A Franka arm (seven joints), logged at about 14 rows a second.
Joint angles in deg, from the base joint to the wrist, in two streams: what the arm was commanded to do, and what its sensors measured. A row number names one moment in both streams.
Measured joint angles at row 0:
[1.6, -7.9, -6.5, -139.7, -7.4, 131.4, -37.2]
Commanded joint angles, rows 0 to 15:
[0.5, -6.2, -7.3, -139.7, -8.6, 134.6, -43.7]
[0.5, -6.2, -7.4, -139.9, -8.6, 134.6, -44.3]
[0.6, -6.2, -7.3, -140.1, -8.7, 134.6, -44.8]
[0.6, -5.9, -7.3, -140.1, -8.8, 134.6, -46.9]
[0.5, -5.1, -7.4, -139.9, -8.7, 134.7, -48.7]
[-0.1, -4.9, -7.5, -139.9, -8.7, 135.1, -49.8]
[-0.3, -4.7, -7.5, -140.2, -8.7, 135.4, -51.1]
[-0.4, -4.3, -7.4, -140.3, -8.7, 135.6, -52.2]
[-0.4, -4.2, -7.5, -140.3, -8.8, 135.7, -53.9]
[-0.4, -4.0, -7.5, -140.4, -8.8, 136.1, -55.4]
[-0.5, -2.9, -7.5, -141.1, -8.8, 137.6, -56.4]
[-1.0, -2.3, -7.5, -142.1, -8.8, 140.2, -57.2]
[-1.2, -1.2, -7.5, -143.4, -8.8, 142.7, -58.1]
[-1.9, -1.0, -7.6, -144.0, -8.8, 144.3, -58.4]
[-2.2, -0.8, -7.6, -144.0, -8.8, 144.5, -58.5]
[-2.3, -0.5, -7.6, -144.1, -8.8, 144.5, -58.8]
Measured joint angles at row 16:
[-1.5, -0.7, -7.4, -143.4, -8.1, 143.0, -57.2]
